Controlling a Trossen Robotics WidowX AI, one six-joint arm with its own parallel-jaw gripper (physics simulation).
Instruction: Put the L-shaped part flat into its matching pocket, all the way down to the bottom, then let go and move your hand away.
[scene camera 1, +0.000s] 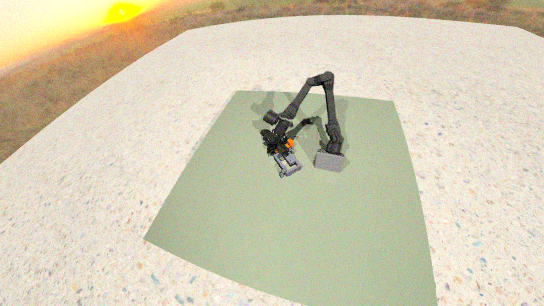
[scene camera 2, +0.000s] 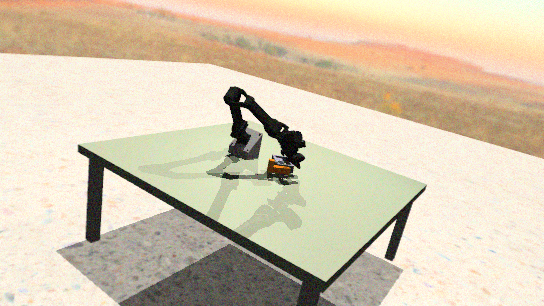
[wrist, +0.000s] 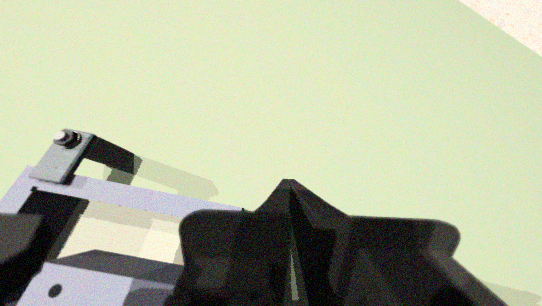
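Where they show: gripper, between the fingertips: (scene camera 1: 267, 153) (scene camera 2: 299, 168) (wrist: 287, 184); arm's base, origin of its link: (scene camera 1: 333, 153) (scene camera 2: 243, 139).
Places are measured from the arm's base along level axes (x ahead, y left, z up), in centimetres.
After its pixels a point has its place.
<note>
The orange L-shaped part (scene camera 1: 290, 142) {x 22.9, y -7.6, z -2.6 cm} (scene camera 2: 277, 169) {x 26.7, y -7.7, z -6.3 cm} lies on the green table, against the far end of the lavender-grey pocket fixture (scene camera 1: 293, 166) {x 20.0, y 4.8, z -7.8 cm} (scene camera 2: 280, 159) {x 22.3, y 2.8, z -4.7 cm}. The fixture's pocket shows a pale empty floor; one corner of the fixture shows at the lower left of the wrist view (wrist: 151, 201) {x 27.3, y 4.6, z -4.7 cm}. My gripper (scene camera 1: 280, 149) (scene camera 2: 297, 164) {x 34.9, y -0.3, z -4.6 cm} (wrist: 287, 184) {x 34.9, y -0.3, z -4.6 cm} is low over the table beside the part and the fixture. Its fingers are shut tip to tip with nothing between them.
The arm's grey base block (scene camera 1: 329, 161) {x 2.1, y 5.1, z -0.2 cm} (scene camera 2: 246, 146) {x 4.3, y -3.1, z -2.2 cm} stands on the green table top (scene camera 1: 271, 231) {x 25.6, y 39.5, z -8.3 cm} (scene camera 2: 350, 200) {x 65.0, y -6.6, z -8.3 cm} just right of the fixture. The table's dark front edge (scene camera 2: 210, 224) {x 33.4, y -68.1, z -10.8 cm} and a leg (scene camera 2: 396, 234) show in the second scene view.
</note>
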